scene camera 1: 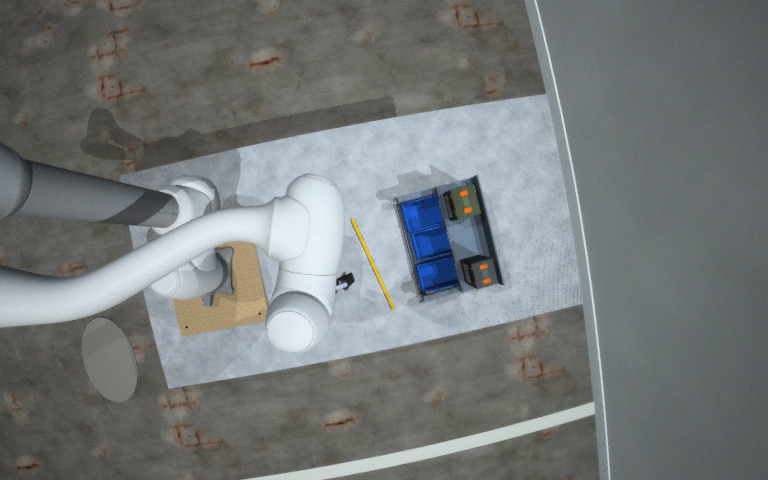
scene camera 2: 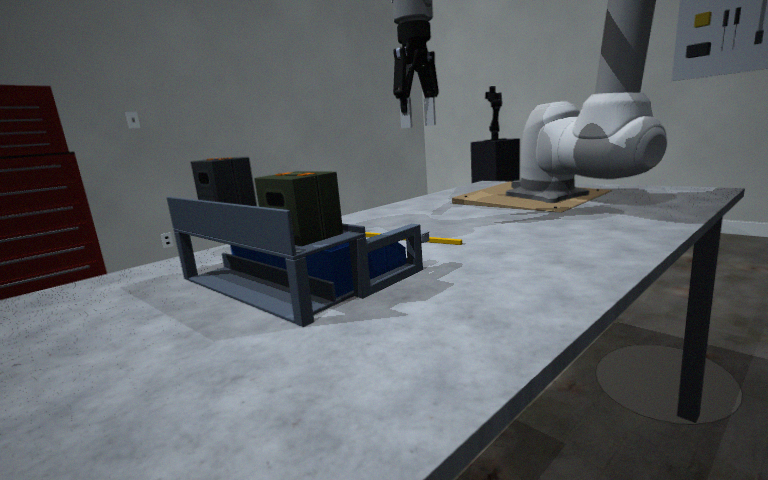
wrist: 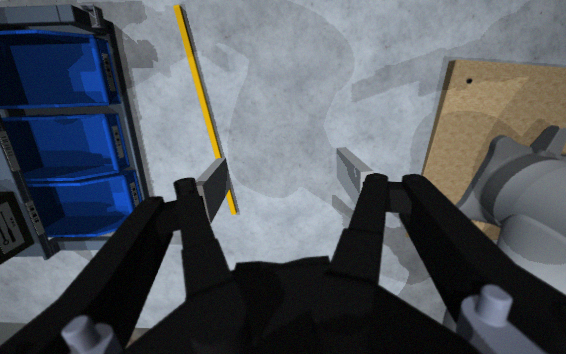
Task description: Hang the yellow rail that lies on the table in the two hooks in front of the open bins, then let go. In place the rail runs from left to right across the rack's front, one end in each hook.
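Where they show: gripper, between the fingertips: (scene camera 2: 419, 126) (wrist: 282, 167); arm's base, origin of its link: (scene camera 1: 210, 270) (scene camera 2: 546, 194) (wrist: 508, 186).
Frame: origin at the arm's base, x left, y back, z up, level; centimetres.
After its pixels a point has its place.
Observation:
The yellow rail (scene camera 1: 372, 263) {x 3.1, y -61.2, z 0.0 cm} (scene camera 2: 445, 240) {x 16.7, y -55.5, z -0.2 cm} (wrist: 200, 95) {x -1.9, y -63.6, z 0.0 cm} lies on the table in front of the rack (scene camera 1: 491, 232) {x 15.0, y -100.3, z 15.2 cm} (scene camera 2: 232, 226) {x 19.7, y -99.4, z 11.8 cm}, apart from it and slanted to its front. One end is nearer the rack than the other. One hook (scene camera 2: 425, 236) {x 27.2, y -68.8, z 5.2 cm} (wrist: 95, 17) {x -9.1, y -77.4, z 6.0 cm} shows at a front corner of the rack, without the rail in it. The other hook is hard to make out. My gripper (scene camera 2: 419, 113) {x 0.4, y -48.5, z 24.1 cm} (wrist: 282, 167) {x 0.4, y -48.5, z 24.1 cm} is open and empty, high above the table on the arm-base side of the rail. In the wrist view one finger overlaps the rail near its end. The arm mostly hides the gripper in scene camera 1.
Several blue bins (scene camera 1: 430, 243) {x 10.6, y -82.9, z 0.0 cm} (scene camera 2: 387, 257) {x 25.8, y -76.2, z 2.8 cm} (wrist: 60, 145) {x 13.3, y -88.0, z 0.0 cm} sit in the rack's front. A green case (scene camera 1: 464, 202) {x 24.4, y -89.8, z 18.9 cm} (scene camera 2: 300, 206) {x 30.2, y -92.3, z 14.9 cm} and a dark grey case (scene camera 1: 480, 272) {x 2.6, y -94.5, z 21.3 cm} (scene camera 2: 223, 180) {x 6.8, y -96.9, z 17.7 cm} stand on its upper shelf. The arm's base stands on a wooden board (scene camera 1: 249, 288) {x -6.5, y -15.0, z 0.4 cm} (scene camera 2: 481, 200) {x -8.8, y -19.1, z 0.4 cm} (wrist: 480, 100) {x -13.6, y -15.2, z 0.8 cm}.

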